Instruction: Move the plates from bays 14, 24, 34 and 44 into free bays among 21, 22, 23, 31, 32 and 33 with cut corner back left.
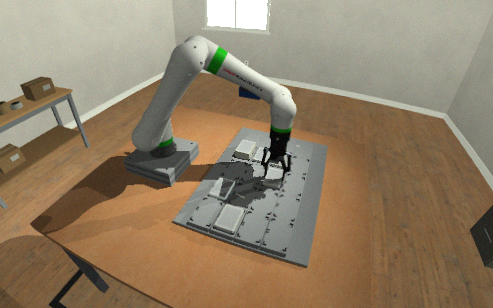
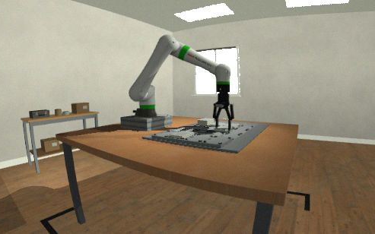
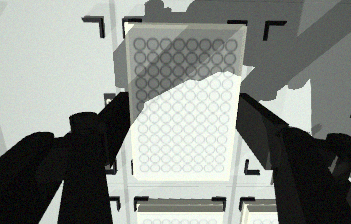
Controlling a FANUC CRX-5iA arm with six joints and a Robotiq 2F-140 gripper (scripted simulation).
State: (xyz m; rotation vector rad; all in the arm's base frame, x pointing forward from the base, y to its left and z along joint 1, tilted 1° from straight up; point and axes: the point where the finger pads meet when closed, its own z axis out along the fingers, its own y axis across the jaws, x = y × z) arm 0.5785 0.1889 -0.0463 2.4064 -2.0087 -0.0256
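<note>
Now: the bay label 43 90 mm ahead of my hand, 150 mm to the right of it and 30 mm below it. The rest, counted from my hand: sealed 96-well plate: 180 mm behind, 200 mm to the right, 30 mm below; sealed deep-well block: 240 mm behind, 120 mm to the left, 10 mm below.
</note>
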